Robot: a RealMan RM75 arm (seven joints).
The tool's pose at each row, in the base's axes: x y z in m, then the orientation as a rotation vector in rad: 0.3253, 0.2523, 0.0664, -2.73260, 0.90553, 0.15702; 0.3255, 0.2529, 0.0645, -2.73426, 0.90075, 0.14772; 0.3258, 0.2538, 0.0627, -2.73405, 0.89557, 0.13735; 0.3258, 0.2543, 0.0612, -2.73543, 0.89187, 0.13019; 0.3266, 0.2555, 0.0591, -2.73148, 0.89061, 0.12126; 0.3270, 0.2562, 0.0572, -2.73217, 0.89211, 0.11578
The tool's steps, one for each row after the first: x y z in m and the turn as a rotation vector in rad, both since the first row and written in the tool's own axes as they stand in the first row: 0.0002, -0.0002, 0.0020, 0.00203, 0.00553, -0.00429; 0.0002, -0.0007, 0.0040, 0.00609, 0.01111, -0.00864; 0.0002, -0.0008, 0.0055, 0.00751, 0.01542, -0.01197; 0.0005, -0.0017, 0.0079, 0.01365, 0.01967, -0.01298; 0.0008, -0.0021, 0.0099, 0.01405, 0.02363, -0.01259
